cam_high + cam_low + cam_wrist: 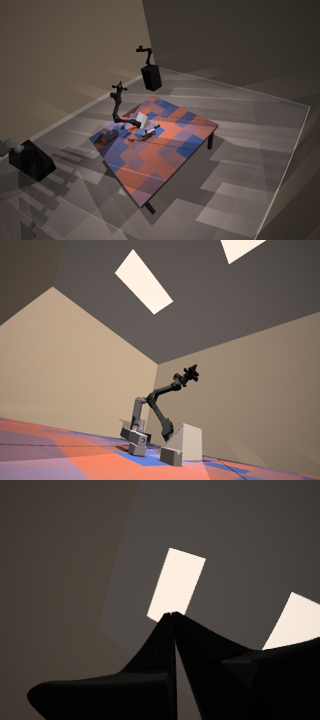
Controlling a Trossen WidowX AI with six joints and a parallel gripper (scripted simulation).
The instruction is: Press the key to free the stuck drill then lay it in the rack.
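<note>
Right now my gripper tip is 43 cm short of the small dark part, 14 cm to the left of it and 55 cm above it. Also, from my gripper tip: rack 40 cm ahead, 7 cm to the left, 63 cm below; drill 44 cm ahead, 9 cm to the right, 60 cm below.
</note>
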